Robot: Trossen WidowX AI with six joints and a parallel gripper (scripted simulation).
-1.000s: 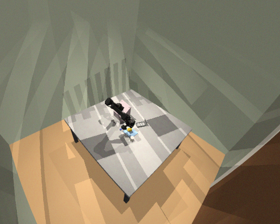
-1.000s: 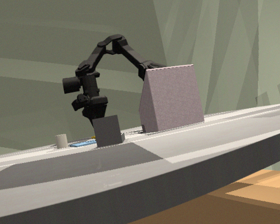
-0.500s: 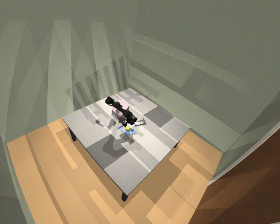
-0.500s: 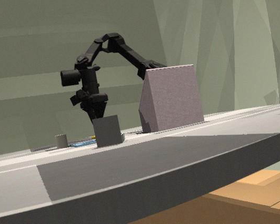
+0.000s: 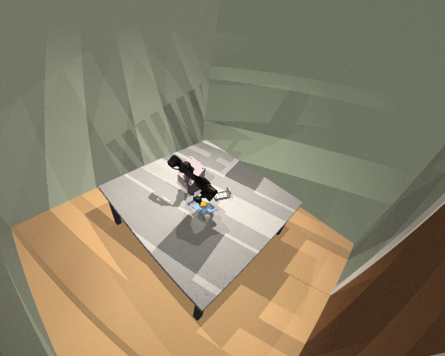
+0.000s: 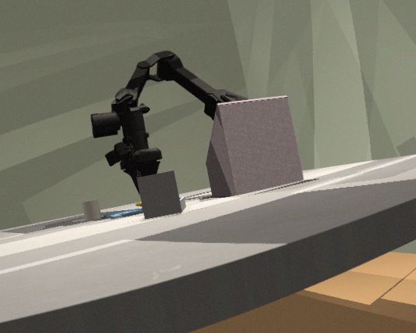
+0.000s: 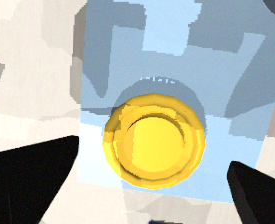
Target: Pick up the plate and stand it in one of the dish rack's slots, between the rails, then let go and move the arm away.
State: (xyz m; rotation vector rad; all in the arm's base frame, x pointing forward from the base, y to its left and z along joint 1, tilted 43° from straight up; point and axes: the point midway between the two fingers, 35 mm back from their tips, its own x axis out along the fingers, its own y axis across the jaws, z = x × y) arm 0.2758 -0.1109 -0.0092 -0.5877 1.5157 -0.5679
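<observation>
My gripper tip is now 3 cm above the yellow plate. Also, from my gripper tip: wire dish rack 1 cm ahead, 19 cm to the left, 2 cm below; then beige cylinder 13 cm ahead, 8 cm to the right, 2 cm below; then blue mat 3 cm ahead, 1 cm to the right, 4 cm below.
</observation>
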